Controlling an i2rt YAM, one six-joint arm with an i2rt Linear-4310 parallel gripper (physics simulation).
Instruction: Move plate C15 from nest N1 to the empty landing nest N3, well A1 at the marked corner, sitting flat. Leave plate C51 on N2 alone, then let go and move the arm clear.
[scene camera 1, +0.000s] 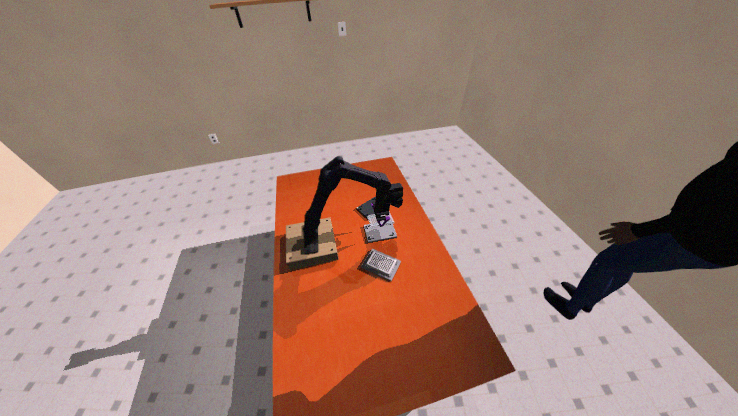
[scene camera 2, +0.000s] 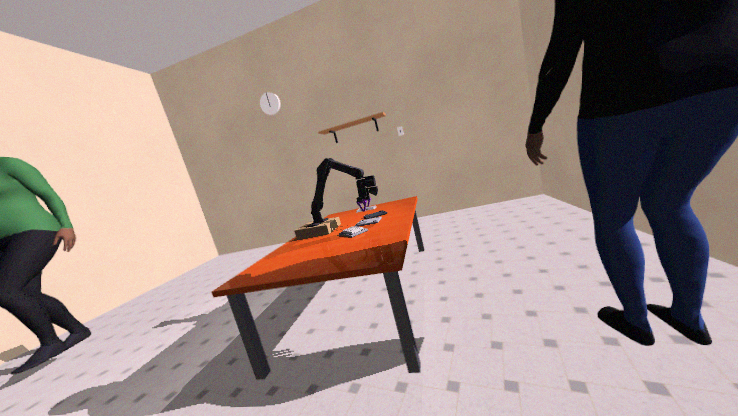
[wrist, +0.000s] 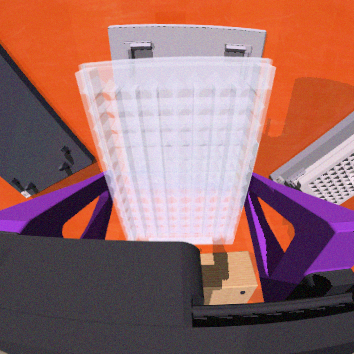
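Observation:
The clear plate C15 (scene camera 1: 373, 220) (wrist: 175, 120) is held across its width between the purple fingers of my gripper (scene camera 1: 382, 221) (scene camera 2: 363, 205) (wrist: 178, 177), which is shut on it. It is above the table, partly over a light grey nest (scene camera 1: 380, 235) (scene camera 2: 369, 221) (wrist: 185, 36) with corner posts. A dark nest (scene camera 1: 364, 208) (scene camera 2: 375, 214) (wrist: 35, 120) bears no visible plate; I cannot tell which of these two is N1 or N3. The white plate C51 (scene camera 1: 382, 262) (scene camera 2: 353, 230) (wrist: 336, 181) sits on the third nest, N2 (wrist: 320, 146). Labels and the A1 corner are unreadable.
The arm's wooden base block (scene camera 1: 312, 254) (scene camera 2: 314, 230) (wrist: 232, 270) stands on the orange table (scene camera 1: 330, 361) (scene camera 2: 310, 263). The dark nest is left of the held plate in the wrist view, N2 is right. A person in black (scene camera 1: 697, 217) (scene camera 2: 646, 67) stands beyond the table.

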